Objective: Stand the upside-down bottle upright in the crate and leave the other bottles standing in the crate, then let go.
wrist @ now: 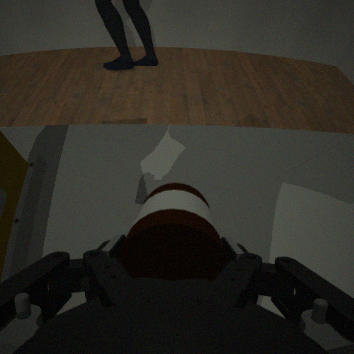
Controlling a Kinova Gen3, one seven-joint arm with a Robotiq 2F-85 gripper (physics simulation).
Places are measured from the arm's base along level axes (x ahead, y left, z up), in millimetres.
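Pixels of known places: gripper, between the fingertips: [172, 248].
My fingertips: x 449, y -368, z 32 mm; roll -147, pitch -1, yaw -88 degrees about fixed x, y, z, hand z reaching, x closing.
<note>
Behind a point stands the place of what it marks.
A dark red-brown bottle [172, 250] {x 440, y -367, z 65 mm} with a white band shows at the lower middle of the wrist view. My gripper [172, 248] {x 449, y -368, z 32 mm} is shut on the bottle, with one finger on its left side and one on its right. The bottle's far end points away from the gripper, over the light grey table. Whether this end is its top or its base, I cannot tell. The near part of the bottle is hidden by the gripper. The crate and the other bottles do not show clearly in this view.
A yellow object [11, 172] {x 533, y -158, z -11 mm} stands at the left edge, with a grey rail [31, 200] {x 513, y -174, z -50 mm} beside it. The light grey table [235, 165] {x 606, y -464, z -65 mm} ends at a straight far edge. Beyond it are a wooden floor [215, 90] and a person's dark legs [116, 35]. Shadows lie on the table.
</note>
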